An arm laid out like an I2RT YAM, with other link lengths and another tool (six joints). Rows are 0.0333 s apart.
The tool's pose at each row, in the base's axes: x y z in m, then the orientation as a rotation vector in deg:
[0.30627, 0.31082, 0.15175, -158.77, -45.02, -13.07]
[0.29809, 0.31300, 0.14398, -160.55, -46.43, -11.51]
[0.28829, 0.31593, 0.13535, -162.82, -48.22, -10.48]
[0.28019, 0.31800, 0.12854, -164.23, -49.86, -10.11]
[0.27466, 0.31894, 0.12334, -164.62, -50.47, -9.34]
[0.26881, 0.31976, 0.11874, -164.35, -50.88, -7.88]
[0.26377, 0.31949, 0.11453, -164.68, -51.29, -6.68]
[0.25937, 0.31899, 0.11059, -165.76, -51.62, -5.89]
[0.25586, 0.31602, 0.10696, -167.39, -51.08, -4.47]
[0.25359, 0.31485, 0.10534, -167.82, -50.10, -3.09]
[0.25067, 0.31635, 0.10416, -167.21, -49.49, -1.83]
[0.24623, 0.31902, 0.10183, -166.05, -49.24, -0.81]
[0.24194, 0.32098, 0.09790, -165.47, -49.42, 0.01]
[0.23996, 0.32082, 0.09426, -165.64, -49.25, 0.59]
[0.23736, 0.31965, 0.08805, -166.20, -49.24, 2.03]
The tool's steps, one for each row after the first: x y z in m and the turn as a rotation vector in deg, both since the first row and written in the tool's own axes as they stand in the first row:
[-0.00750, -0.00462, 0.00738, -1.53, -1.72, -0.60]
[-0.01618, -0.01056, 0.01566, -3.73, -3.28, -1.42]
[-0.02345, -0.01524, 0.02210, -5.28, -4.15, -2.30]
[-0.02877, -0.01793, 0.02688, -5.59, -4.83, -2.58]
[-0.03429, -0.02082, 0.03104, -5.10, -5.73, -2.75]
[-0.03959, -0.02245, 0.03458, -5.24, -6.62, -2.88]
[-0.04439, -0.02361, 0.03785, -6.15, -7.45, -2.89]
[-0.04960, -0.02232, 0.04020, -7.26, -8.68, -2.24]
[-0.05244, -0.02225, 0.04123, -7.19, -9.50, -1.44]
[-0.05442, -0.02481, 0.04254, -6.26, -10.04, -1.01]
[-0.05734, -0.02891, 0.04516, -4.93, -10.36, -0.89]
[-0.06084, -0.03204, 0.04913, -4.28, -10.75, -1.00]
[-0.06338, -0.03224, 0.05240, -4.30, -11.14, -0.83]
[-0.06749, -0.03144, 0.05780, -4.58, -12.19, -0.64]

